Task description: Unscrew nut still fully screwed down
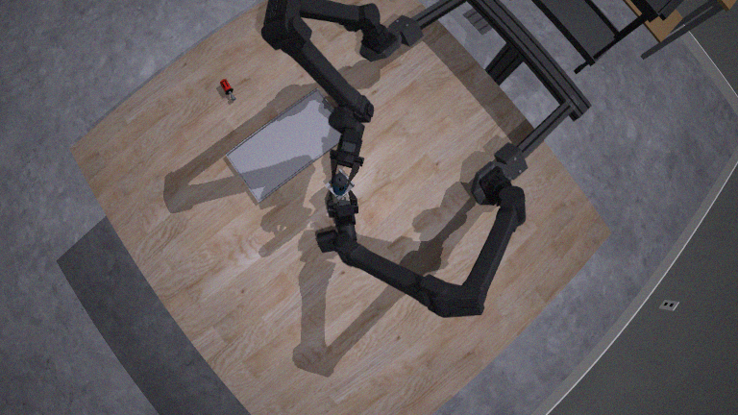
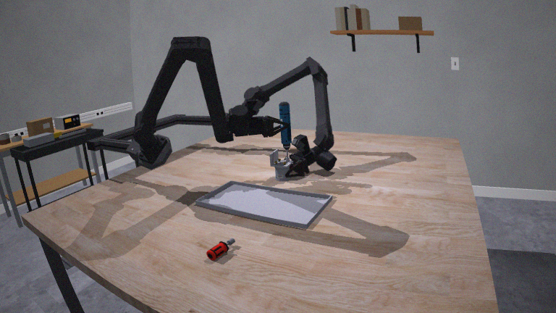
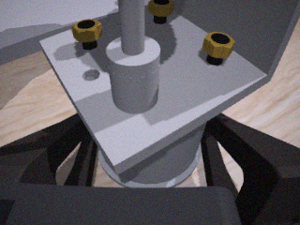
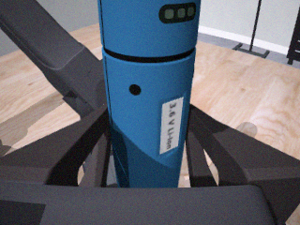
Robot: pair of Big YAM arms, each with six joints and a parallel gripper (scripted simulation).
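Right now the joint module is 10 mm above my left hand. Also, from my left hand: driver tip: 10 mm ahead, 20 mm to the left, 60 mm above; grey bracket plate: 50 mm above; nut: 10 mm ahead, 20 mm to the left, 50 mm above.
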